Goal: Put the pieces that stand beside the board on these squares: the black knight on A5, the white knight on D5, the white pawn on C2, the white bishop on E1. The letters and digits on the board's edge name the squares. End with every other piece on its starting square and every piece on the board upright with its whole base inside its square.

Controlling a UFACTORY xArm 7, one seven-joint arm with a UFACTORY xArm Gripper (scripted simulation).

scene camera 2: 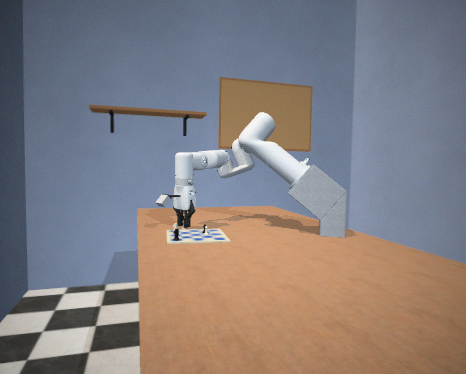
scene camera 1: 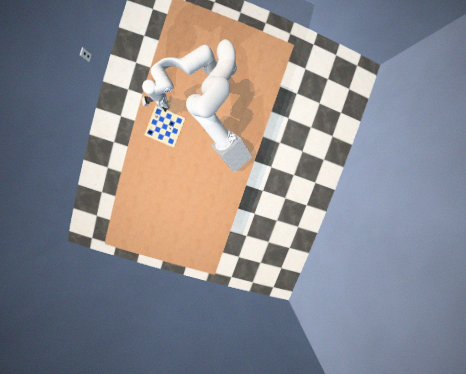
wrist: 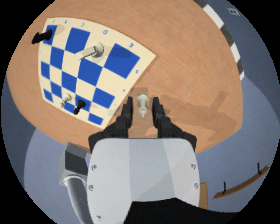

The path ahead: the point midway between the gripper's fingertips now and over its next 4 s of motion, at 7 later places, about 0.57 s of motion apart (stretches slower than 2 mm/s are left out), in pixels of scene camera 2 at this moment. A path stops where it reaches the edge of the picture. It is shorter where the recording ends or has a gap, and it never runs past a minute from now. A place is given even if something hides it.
The gripper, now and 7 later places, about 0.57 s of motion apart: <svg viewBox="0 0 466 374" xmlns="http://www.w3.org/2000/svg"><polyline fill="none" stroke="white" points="183,226 183,222 183,205 195,202 213,203 213,206 213,216 213,225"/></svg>
